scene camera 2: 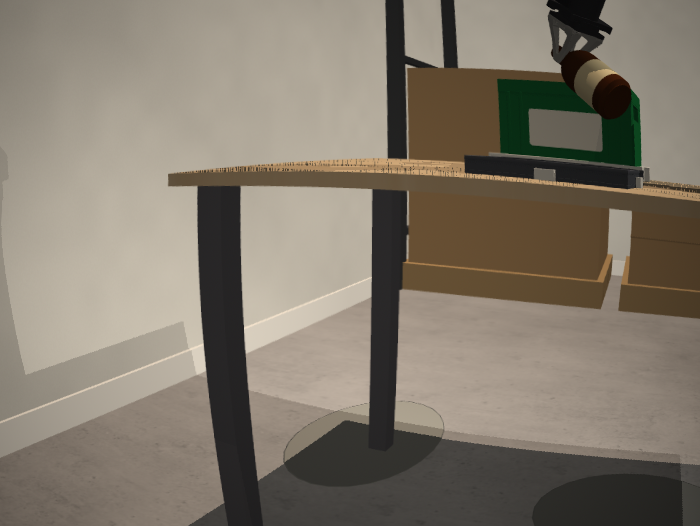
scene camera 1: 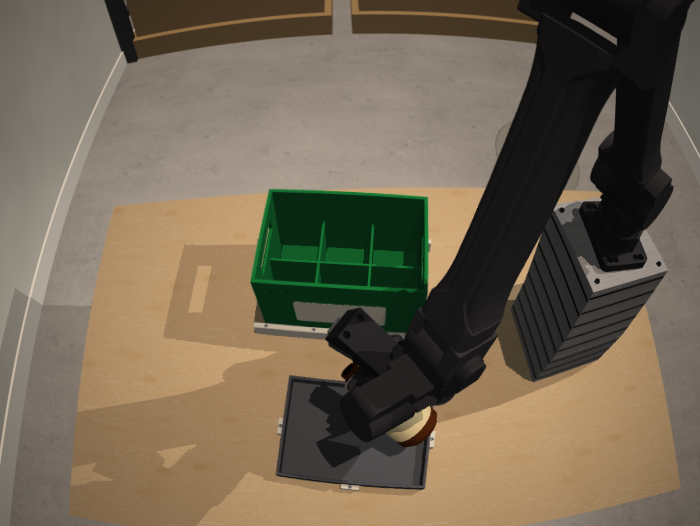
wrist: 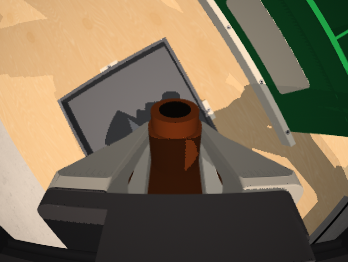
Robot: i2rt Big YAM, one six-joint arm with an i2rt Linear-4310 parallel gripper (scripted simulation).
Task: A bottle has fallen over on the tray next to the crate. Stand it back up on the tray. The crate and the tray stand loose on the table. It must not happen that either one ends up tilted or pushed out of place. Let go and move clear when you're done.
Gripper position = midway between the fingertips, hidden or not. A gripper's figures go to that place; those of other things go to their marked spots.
Labels:
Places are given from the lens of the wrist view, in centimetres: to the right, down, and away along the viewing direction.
my gripper (wrist: 174,130): 0, 0, 13
dark tray (wrist: 108,107): -10, -4, 31
brown bottle (wrist: 174,130): 0, 0, 10
green crate (wrist: 294,53): 13, -8, 19
The marked spots on the green crate and the dark tray are 26 cm apart.

